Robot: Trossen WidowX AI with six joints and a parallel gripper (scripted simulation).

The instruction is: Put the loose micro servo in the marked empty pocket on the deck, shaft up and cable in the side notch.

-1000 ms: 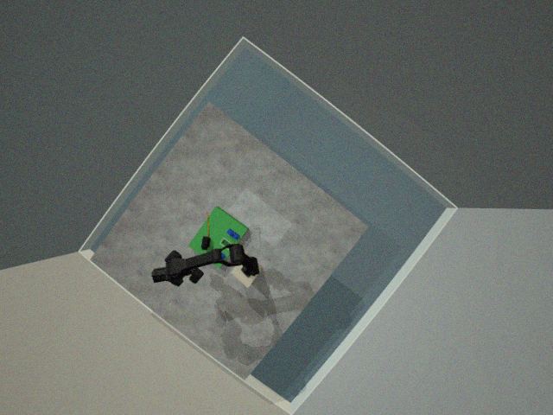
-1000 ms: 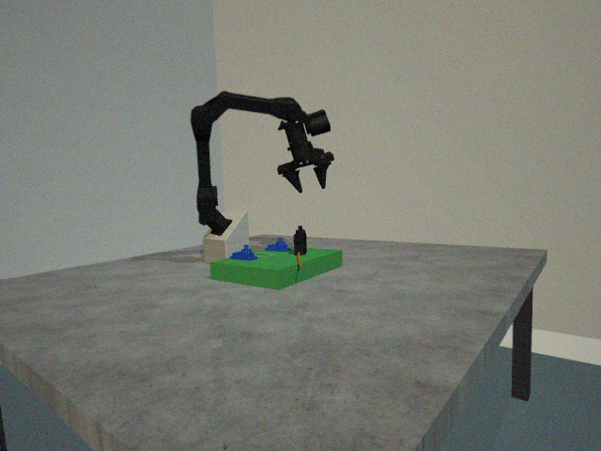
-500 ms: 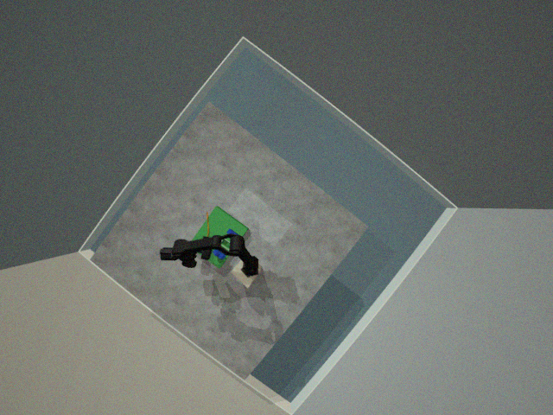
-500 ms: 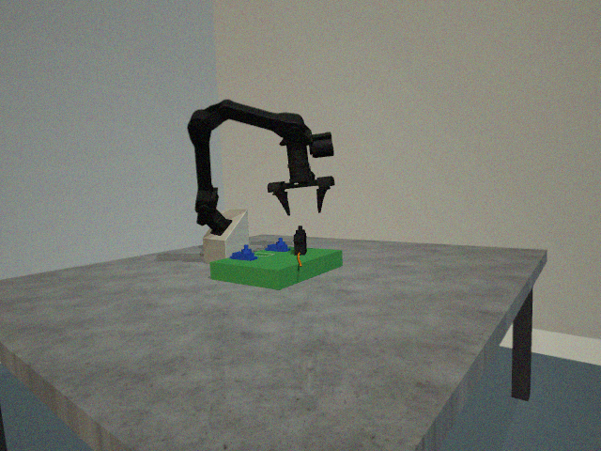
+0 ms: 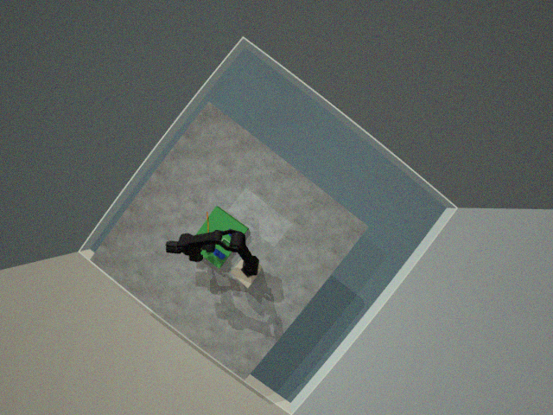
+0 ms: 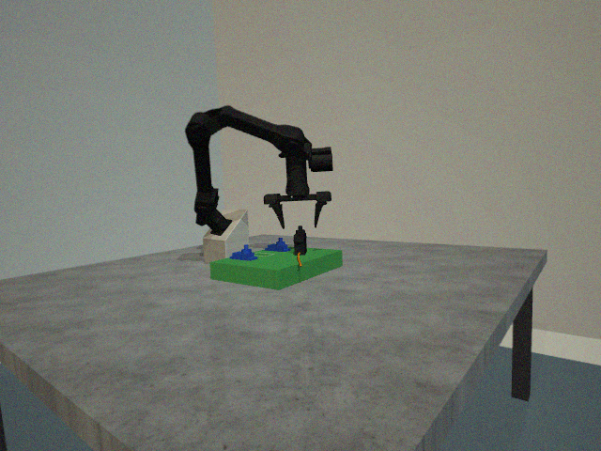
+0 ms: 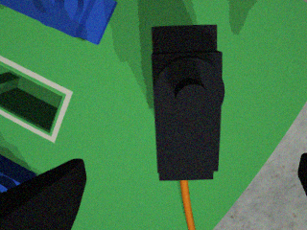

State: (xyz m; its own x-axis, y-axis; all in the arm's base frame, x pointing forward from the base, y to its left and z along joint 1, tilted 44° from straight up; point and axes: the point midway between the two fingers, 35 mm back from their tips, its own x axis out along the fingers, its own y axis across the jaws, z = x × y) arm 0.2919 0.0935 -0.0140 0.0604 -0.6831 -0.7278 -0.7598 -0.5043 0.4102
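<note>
Right now my gripper tip is 10 mm short of the green deck, 40 mm to the left of it and 100 mm above it.
</note>
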